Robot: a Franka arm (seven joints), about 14 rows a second.
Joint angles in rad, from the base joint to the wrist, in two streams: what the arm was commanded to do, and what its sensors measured. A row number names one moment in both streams.
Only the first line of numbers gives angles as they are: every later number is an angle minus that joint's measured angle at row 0.
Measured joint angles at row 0:
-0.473 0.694 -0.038 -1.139 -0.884 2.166 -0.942
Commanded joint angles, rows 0 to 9:
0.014 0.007 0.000 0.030 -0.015 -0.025 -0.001
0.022 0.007 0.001 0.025 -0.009 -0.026 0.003
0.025 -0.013 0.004 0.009 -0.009 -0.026 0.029
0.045 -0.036 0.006 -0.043 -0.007 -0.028 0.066
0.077 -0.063 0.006 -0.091 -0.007 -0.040 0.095
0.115 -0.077 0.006 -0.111 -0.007 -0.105 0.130
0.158 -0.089 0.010 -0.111 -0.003 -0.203 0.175
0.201 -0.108 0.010 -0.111 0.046 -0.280 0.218
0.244 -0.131 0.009 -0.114 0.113 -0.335 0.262
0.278 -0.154 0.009 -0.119 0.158 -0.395 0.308
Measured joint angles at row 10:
0.216 -0.058 0.017 -0.044 0.084 -0.307 0.219
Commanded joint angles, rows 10 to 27:
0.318 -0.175 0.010 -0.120 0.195 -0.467 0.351
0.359 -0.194 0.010 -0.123 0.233 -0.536 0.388
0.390 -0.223 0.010 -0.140 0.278 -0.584 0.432
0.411 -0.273 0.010 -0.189 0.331 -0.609 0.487
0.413 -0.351 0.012 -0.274 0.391 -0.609 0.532
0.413 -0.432 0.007 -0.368 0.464 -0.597 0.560
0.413 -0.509 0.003 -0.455 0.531 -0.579 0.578
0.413 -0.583 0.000 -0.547 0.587 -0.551 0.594
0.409 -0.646 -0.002 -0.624 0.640 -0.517 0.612
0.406 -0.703 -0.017 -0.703 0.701 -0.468 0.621
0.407 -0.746 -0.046 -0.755 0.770 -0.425 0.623
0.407 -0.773 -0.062 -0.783 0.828 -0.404 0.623
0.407 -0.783 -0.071 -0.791 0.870 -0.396 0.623
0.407 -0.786 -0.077 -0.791 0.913 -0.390 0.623
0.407 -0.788 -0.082 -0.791 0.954 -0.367 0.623
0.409 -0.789 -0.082 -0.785 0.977 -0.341 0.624
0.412 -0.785 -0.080 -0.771 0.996 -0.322 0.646
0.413 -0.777 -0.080 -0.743 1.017 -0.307 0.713
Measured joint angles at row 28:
0.408 -0.770 -0.081 -0.764 0.969 -0.338 0.625
